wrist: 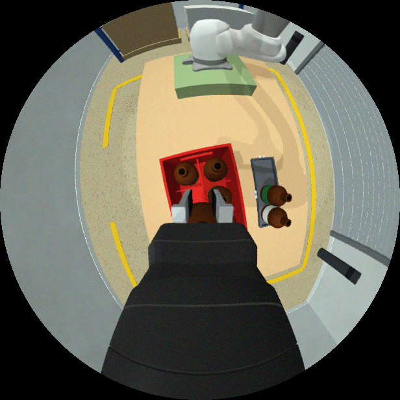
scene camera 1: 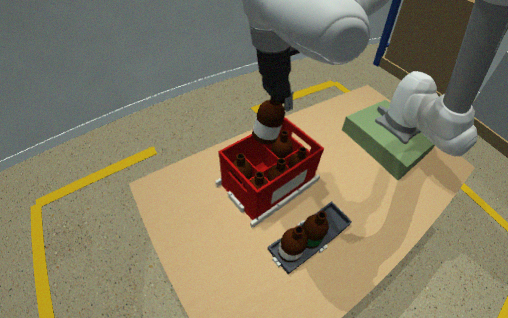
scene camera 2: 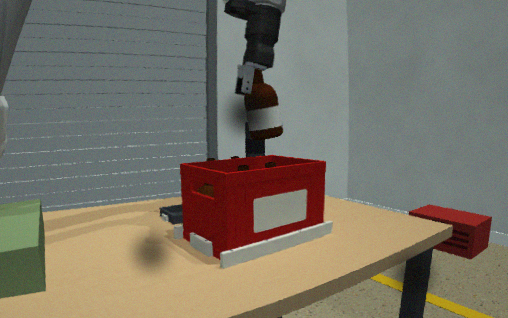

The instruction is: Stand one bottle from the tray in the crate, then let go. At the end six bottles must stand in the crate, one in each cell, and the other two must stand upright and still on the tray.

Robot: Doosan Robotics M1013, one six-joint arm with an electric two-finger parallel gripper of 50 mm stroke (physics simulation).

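Places are measured from the arm's base along level axes (x right, y ahead, z up), in metres.
Where they show: gripper, fingertip midpoint: point(scene camera 1: 285, 106) point(scene camera 2: 242, 93); arm's base, origin of the base link: point(scene camera 1: 398, 126).
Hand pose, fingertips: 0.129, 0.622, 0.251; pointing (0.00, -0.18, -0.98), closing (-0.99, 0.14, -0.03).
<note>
Things, the pixels of their top centre, and the offset from my fingertips, as dx, dy, dz. "pt": a spot on its surface instead. Level surfaces: height alone.
- brown bottle, middle of its top: point(scene camera 2: 261, 68) point(scene camera 1: 272, 91) +0.007, +0.045, +0.058
- red crate, middle of its top: point(scene camera 2: 253, 162) point(scene camera 1: 273, 149) -0.003, +0.030, -0.152
- white-labelled bottle, middle of its top: point(scene camera 1: 299, 230) -0.251, +0.133, -0.167
- green-labelled bottle, middle of its top: point(scene camera 1: 322, 215) -0.254, +0.053, -0.167
- grey tray, surface spot: point(scene camera 1: 339, 216) pt -0.254, -0.085, -0.321
- wooden table, its level: dz -0.327
My gripper point(scene camera 1: 279, 101) point(scene camera 2: 253, 80) point(wrist: 201, 197) is shut on the neck of a brown bottle point(scene camera 1: 270, 114) point(scene camera 2: 263, 95) point(wrist: 201, 212) with a white label. The bottle hangs slightly tilted above the rim of the red crate point(scene camera 1: 263, 198) point(scene camera 2: 237, 210) point(wrist: 235, 180), apart from it. Several brown bottles stand in the crate; the middle cell of the row away from the tray shows red floor in scene camera 1. A white-labelled bottle point(scene camera 1: 293, 241) point(wrist: 275, 217) and a green-labelled bottle point(scene camera 1: 316, 226) point(wrist: 276, 195) stand upright on the grey tray point(scene camera 1: 339, 216) point(wrist: 263, 167).
White strips point(scene camera 1: 285, 201) point(scene camera 2: 277, 244) lie along the crate's foot on the wooden table point(scene camera 1: 200, 225) point(scene camera 2: 100, 270). A green block point(scene camera 1: 385, 140) point(scene camera 2: 20, 250) point(wrist: 215, 90) carries the arm's base. A red box point(scene camera 2: 450, 230) shows beyond the table edge in scene camera 2.
</note>
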